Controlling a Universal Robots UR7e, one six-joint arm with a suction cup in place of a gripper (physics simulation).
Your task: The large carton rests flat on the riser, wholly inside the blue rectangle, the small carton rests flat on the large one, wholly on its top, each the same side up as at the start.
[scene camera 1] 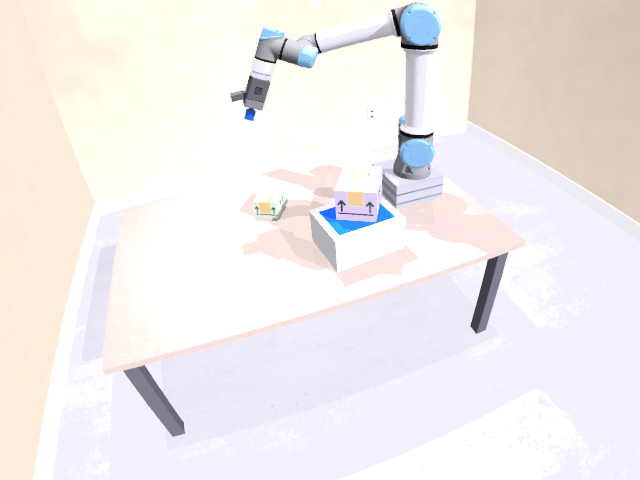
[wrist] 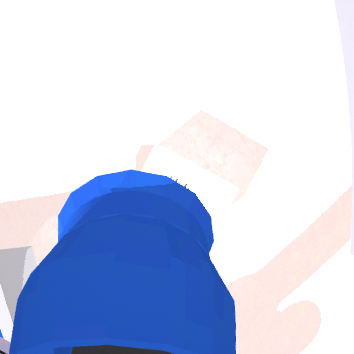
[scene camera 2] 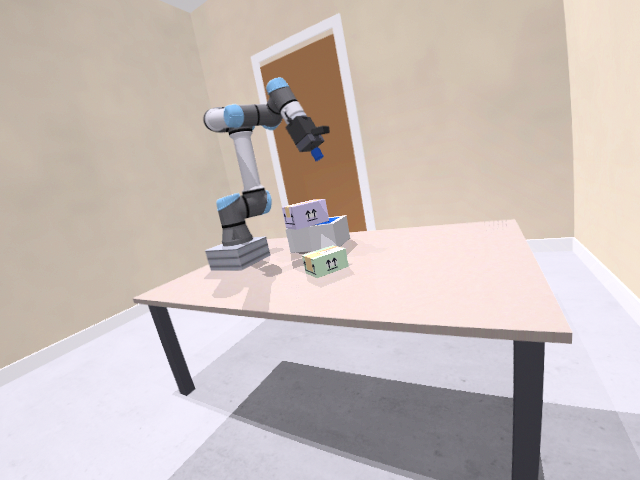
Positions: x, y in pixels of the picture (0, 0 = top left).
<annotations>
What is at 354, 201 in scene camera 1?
A large lilac carton.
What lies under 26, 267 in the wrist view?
A white riser.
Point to a white riser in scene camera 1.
346, 244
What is my suction cup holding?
Nothing.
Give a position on a white riser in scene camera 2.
At 335, 232
</annotations>
